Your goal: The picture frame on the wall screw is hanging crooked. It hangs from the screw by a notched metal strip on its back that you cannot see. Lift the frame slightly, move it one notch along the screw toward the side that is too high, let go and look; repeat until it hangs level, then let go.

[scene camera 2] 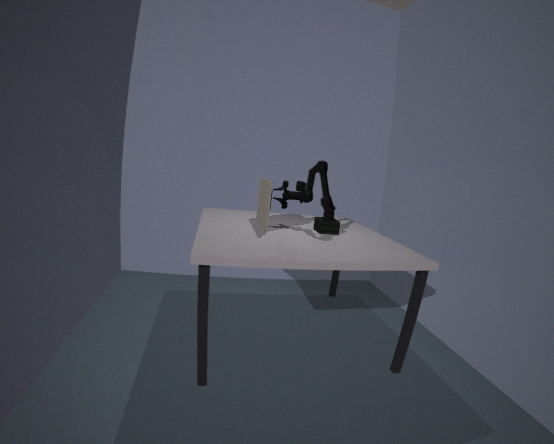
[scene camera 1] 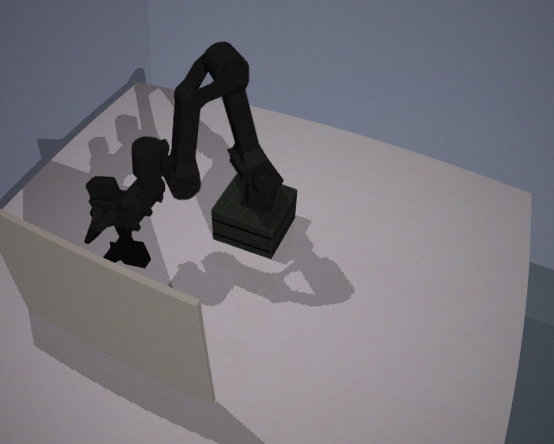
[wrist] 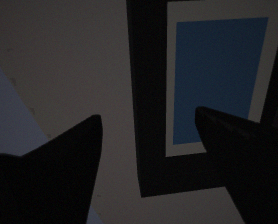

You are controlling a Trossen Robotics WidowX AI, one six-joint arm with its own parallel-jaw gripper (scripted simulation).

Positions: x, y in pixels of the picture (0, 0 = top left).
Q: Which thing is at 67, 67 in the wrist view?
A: A wall panel.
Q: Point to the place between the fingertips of my gripper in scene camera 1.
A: At 93, 255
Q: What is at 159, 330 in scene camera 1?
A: A wall panel.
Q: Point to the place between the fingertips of my gripper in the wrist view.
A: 148, 118
